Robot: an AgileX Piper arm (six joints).
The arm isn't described. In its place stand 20 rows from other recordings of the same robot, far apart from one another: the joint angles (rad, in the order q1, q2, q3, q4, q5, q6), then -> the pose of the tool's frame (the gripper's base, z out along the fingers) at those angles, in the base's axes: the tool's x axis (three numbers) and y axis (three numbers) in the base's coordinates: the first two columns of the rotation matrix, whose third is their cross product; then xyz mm.
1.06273, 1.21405, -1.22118, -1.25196, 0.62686, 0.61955 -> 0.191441 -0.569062 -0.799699 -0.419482 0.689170 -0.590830 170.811 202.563 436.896
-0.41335, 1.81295, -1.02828, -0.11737, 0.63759, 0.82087 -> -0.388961 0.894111 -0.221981 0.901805 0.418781 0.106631 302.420 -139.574 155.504
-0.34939, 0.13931, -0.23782, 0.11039, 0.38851, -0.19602 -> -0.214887 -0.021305 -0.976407 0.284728 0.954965 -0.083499 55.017 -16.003 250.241
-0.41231, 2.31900, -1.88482, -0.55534, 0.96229, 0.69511 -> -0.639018 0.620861 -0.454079 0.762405 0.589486 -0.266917 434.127 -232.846 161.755
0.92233, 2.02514, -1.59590, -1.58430, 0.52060, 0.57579 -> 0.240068 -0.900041 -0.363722 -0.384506 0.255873 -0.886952 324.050 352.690 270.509
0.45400, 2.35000, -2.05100, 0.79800, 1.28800, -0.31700 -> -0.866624 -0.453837 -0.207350 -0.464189 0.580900 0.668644 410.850 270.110 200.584
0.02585, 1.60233, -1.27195, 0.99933, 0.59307, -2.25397 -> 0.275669 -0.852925 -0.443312 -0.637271 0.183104 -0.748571 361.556 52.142 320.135
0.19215, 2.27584, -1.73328, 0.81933, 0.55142, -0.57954 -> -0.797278 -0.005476 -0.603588 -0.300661 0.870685 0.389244 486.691 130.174 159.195
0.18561, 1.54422, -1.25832, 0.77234, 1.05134, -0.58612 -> -0.809281 -0.261455 -0.526028 -0.533494 0.701935 0.471880 298.797 112.193 313.997
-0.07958, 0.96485, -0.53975, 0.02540, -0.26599, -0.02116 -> -0.071410 0.009052 -0.997406 0.086371 0.996259 0.002858 204.824 -16.944 308.189
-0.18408, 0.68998, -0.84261, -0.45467, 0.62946, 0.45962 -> -0.291651 0.136066 -0.946798 0.442282 0.896846 -0.007352 121.544 -46.561 384.178
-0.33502, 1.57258, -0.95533, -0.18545, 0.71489, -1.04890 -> -0.669586 -0.742560 -0.016111 -0.692717 0.632173 -0.347132 276.140 -107.784 212.199
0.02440, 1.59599, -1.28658, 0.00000, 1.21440, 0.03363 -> -0.990975 0.009449 -0.133712 0.008928 0.999950 0.004498 307.231 7.498 280.340
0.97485, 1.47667, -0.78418, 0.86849, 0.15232, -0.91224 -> -0.319793 -0.559087 -0.764953 -0.888509 0.457351 0.037179 159.387 253.792 224.669
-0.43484, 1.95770, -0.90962, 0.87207, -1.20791, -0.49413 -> -0.019540 -0.063464 -0.997793 0.943807 0.328145 -0.039354 305.703 -213.818 181.878
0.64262, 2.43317, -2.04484, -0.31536, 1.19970, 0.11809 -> -0.797656 -0.596752 -0.087363 -0.553259 0.781671 -0.287915 410.558 274.497 137.256
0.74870, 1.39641, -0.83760, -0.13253, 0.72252, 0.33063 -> -0.811748 -0.442974 -0.380577 -0.481237 0.876569 0.006166 193.033 168.506 229.333
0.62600, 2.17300, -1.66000, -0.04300, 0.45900, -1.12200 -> 0.278209 -0.930249 -0.239242 -0.804590 -0.089658 -0.587023 395.583 283.870 179.919
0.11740, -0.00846, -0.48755, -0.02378, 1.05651, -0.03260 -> -0.447758 -0.097392 -0.888835 -0.118750 0.991722 -0.048844 -4.289 -2.403 274.205
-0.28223, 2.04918, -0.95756, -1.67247, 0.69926, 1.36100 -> -0.916376 -0.002735 -0.400309 0.296445 0.667378 -0.683174 329.307 -156.159 100.545
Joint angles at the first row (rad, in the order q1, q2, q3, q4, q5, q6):
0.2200, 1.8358, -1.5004, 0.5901, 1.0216, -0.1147
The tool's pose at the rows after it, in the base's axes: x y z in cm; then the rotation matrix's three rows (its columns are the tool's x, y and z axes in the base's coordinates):
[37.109, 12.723, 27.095], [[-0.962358, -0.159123, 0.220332], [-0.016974, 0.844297, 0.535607], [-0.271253, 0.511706, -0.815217]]
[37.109, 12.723, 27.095], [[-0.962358, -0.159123, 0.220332], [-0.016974, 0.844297, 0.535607], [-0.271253, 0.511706, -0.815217]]
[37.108, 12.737, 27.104], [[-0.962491, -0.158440, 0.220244], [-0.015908, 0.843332, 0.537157], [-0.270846, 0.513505, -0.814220]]
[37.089, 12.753, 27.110], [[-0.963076, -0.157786, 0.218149], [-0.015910, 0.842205, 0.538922], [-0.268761, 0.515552, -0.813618]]
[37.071, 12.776, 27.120], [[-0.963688, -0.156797, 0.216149], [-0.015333, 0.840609, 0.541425], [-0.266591, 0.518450, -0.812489]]
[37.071, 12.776, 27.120], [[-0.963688, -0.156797, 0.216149], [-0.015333, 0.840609, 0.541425], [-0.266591, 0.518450, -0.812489]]
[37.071, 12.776, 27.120], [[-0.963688, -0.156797, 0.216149], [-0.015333, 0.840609, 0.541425], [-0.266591, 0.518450, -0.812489]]
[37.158, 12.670, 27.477], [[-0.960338, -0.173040, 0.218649], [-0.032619, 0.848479, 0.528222], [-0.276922, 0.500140, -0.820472]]
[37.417, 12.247, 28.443], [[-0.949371, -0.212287, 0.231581], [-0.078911, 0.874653, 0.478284], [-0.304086, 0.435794, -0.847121]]
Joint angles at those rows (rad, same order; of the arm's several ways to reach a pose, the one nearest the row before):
0.2200, 1.8358, -1.5004, 0.5901, 1.0216, -0.1147
0.2200, 1.8358, -1.5004, 0.5901, 1.0216, -0.1147
0.2200, 1.8358, -1.5004, 0.5923, 1.0216, -0.1148
0.2200, 1.8358, -1.5004, 0.5945, 1.0237, -0.1147
0.2200, 1.8358, -1.5004, 0.5978, 1.0256, -0.1147
0.2200, 1.8358, -1.5004, 0.5978, 1.0256, -0.1147
0.2200, 1.8358, -1.5004, 0.5978, 1.0256, -0.1147
0.2200, 1.8358, -1.5177, 0.5740, 1.0383, -0.1147
0.2200, 1.8358, -1.5660, 0.4939, 1.0717, -0.1086

